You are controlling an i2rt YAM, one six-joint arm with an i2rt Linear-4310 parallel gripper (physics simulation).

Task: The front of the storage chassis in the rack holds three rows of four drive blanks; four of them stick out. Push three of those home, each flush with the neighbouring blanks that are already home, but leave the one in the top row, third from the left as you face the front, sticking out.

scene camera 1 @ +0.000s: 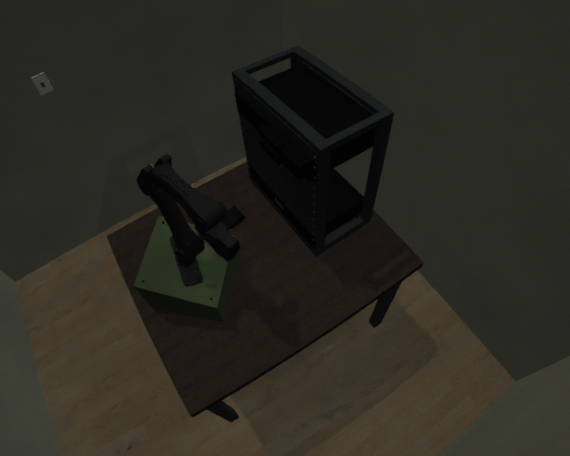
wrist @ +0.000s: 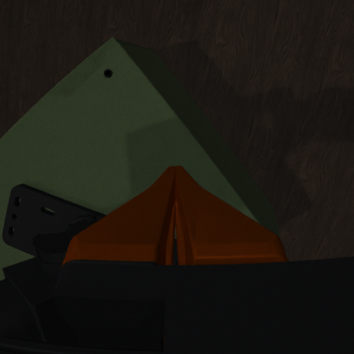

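Where they show: arm's base, link origin: (scene camera 1: 185,259).
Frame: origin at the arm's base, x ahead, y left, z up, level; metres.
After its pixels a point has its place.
The rack (scene camera 1: 322,200) @(x 0.488, y -0.108, z 0.179 m) stands upright on the table, its front facing the arm at a steep slant in the scene view. Dark units sit in it, one with its black top (scene camera 1: 315,100) @(x 0.608, y 0.169, z 0.353 m) showing near the rack's top. The front is too dark and oblique to make out the drive blanks or which stick out; they do not show in the wrist view. My gripper (wrist: 174,177) is shut, its orange fingertips together with no object between them, above the green block in the wrist view. In the scene view its fingers are hidden and it is apart from the rack.
The green block (scene camera 1: 165,265) @(x -0.075, y -0.003, z 0.020 m) (wrist: 95,125) carries the arm's base plate (scene camera 1: 190,275) @(x -0.004, y -0.069, z 0.000 m) (wrist: 30,215). The folded arm (scene camera 1: 195,197) @(x 0.110, y -0.080, z 0.385 m) stands over it, left of the rack. The dark wooden table (scene camera 1: 280,300) @(x 0.265, y -0.216, z -0.184 m) (wrist: 280,40) has its near edge at the lower right of the scene view.
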